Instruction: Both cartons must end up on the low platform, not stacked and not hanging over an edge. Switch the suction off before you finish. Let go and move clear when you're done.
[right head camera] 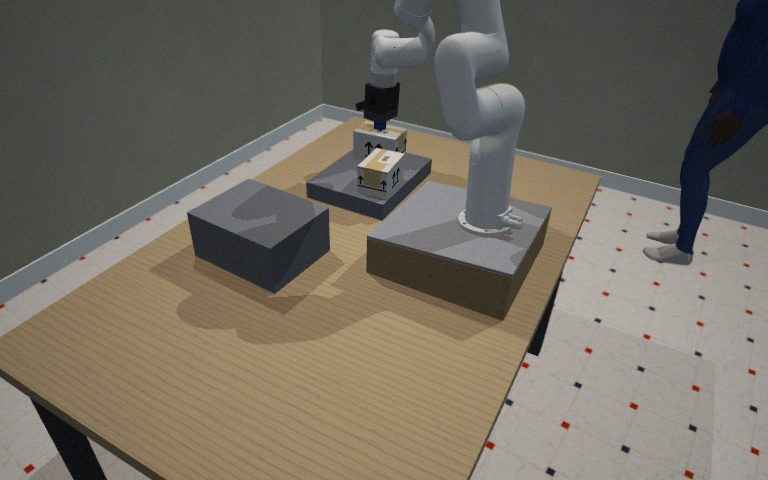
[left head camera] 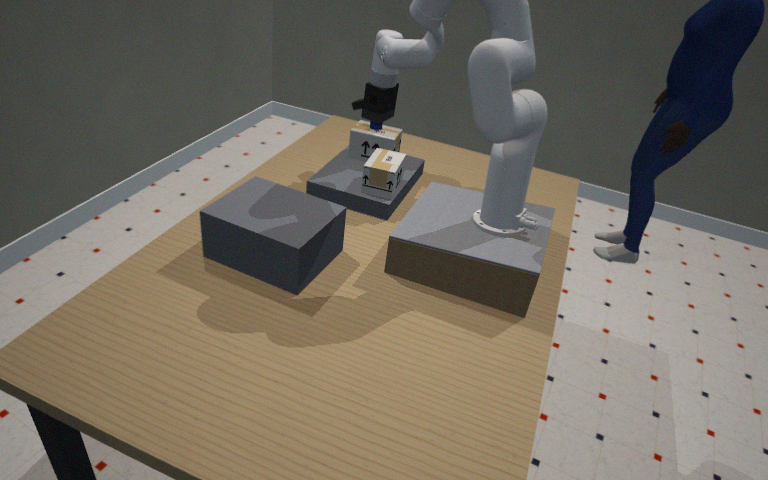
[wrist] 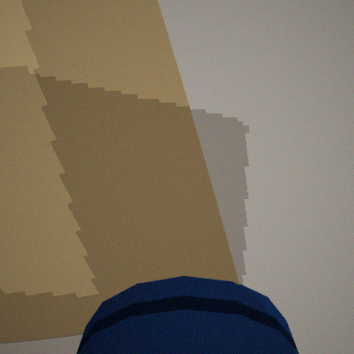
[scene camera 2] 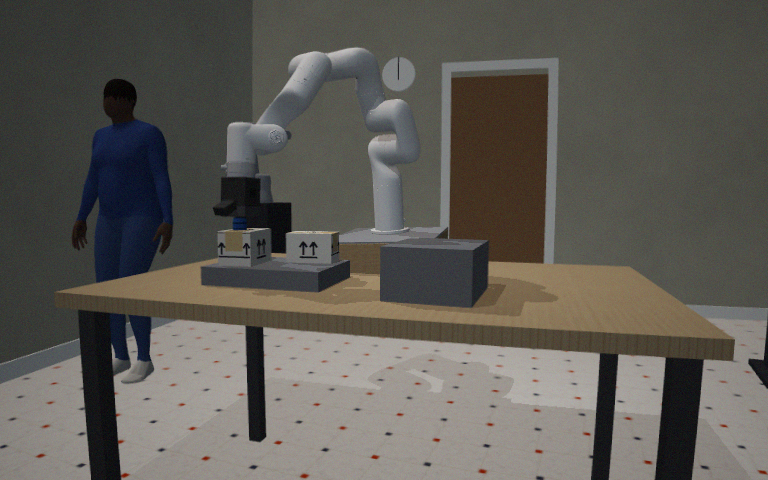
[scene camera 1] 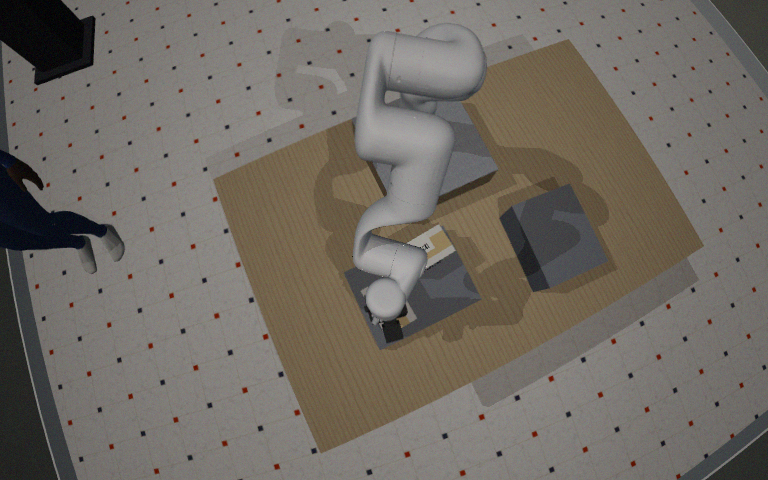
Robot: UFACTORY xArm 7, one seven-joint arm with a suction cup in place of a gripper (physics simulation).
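Where they show: hand, tool point: (right head camera: 379,132) (left head camera: 375,131) (wrist: 183,296); arm's base, link origin: (right head camera: 485,222) (left head camera: 499,223) (scene camera 2: 389,231).
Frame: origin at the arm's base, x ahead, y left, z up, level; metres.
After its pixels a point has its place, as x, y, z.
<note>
The white and tan far carton (left head camera: 369,142) @(0.466, -0.163, 0.003) (right head camera: 367,142) @(0.481, -0.160, 0.001) (scene camera 1: 405,320) @(0.522, -0.178, 0.028) (scene camera 2: 243,249) @(0.530, -0.166, -0.017) (wrist: 300,175) stands upright at the far end of the low grey platform (left head camera: 345,199) @(0.410, 0.031, -0.083) (right head camera: 342,198) @(0.409, 0.031, -0.078) (scene camera 1: 447,283) @(0.455, -0.030, -0.061) (scene camera 2: 260,275) @(0.552, -0.096, -0.075) and appears to rest on it. The other carton (left head camera: 380,176) @(0.335, -0.010, -0.002) (right head camera: 376,176) @(0.329, -0.012, 0.000) (scene camera 1: 433,246) @(0.355, -0.052, 0.019) (scene camera 2: 312,247) @(0.395, -0.047, -0.018) stands upright near the platform's near edge, with a gap between the two. My blue suction cup (left head camera: 376,126) (right head camera: 380,125) (scene camera 2: 240,224) (wrist: 187,320) touches the far carton's top and appears sealed on it. The arm hides much of that carton in scene camera 1.
A taller grey block (left head camera: 271,220) @(0.389, 0.353, 0.012) (right head camera: 257,220) @(0.382, 0.342, 0.011) (scene camera 1: 557,237) @(0.422, 0.297, 0.011) (scene camera 2: 433,271) @(0.536, 0.343, -0.037) stands beside the low platform. The arm's base stands on a broad pedestal (left head camera: 464,271) @(0.003, 0.179, -0.038) (right head camera: 441,271) @(0.000, 0.179, -0.035) (scene camera 2: 359,257) @(0.214, 0.000, -0.062). A person in blue (left head camera: 702,73) (scene camera 2: 130,169) stands beyond the table.
</note>
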